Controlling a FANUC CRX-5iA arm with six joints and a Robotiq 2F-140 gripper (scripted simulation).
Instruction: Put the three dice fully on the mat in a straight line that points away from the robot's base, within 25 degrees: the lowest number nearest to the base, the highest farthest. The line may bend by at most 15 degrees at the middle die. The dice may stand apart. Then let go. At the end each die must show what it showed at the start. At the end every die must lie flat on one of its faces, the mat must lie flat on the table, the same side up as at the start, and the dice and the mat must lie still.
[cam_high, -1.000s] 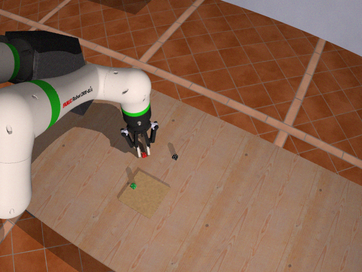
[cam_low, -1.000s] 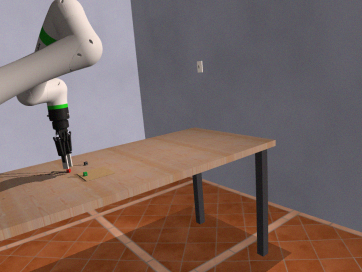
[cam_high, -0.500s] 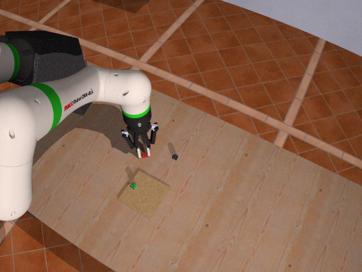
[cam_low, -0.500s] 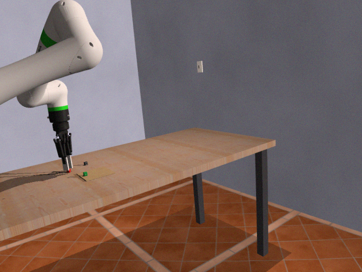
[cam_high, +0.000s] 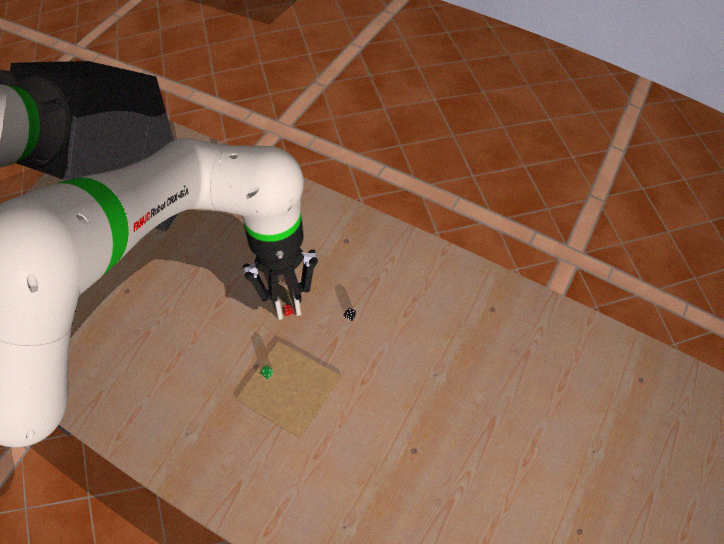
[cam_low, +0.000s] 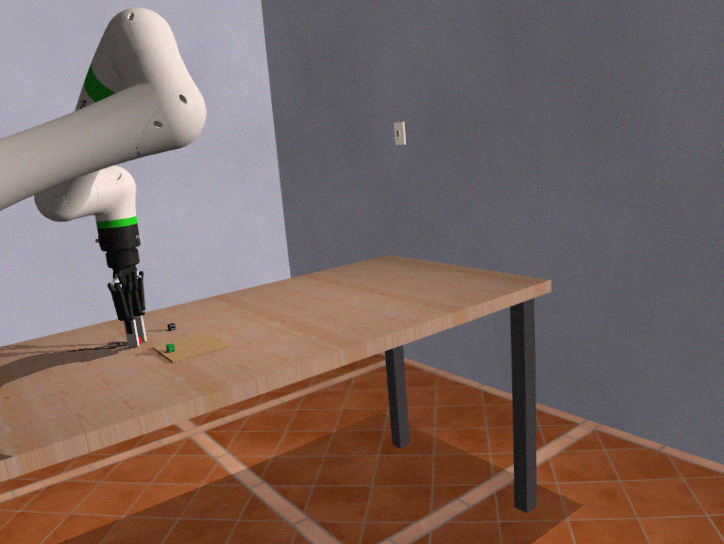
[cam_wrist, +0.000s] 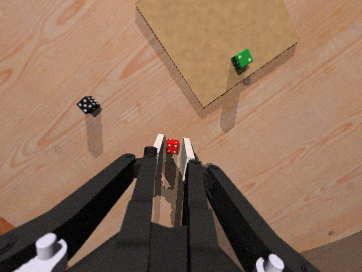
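The red die lies 30 mm below my hand. The rest, counted from my hand: green die (130 mm to the right, 30 mm ahead, 20 mm below); tan mat (140 mm to the right, 80 mm ahead, 30 mm below); black die (110 mm ahead, 50 mm to the left, 30 mm below).
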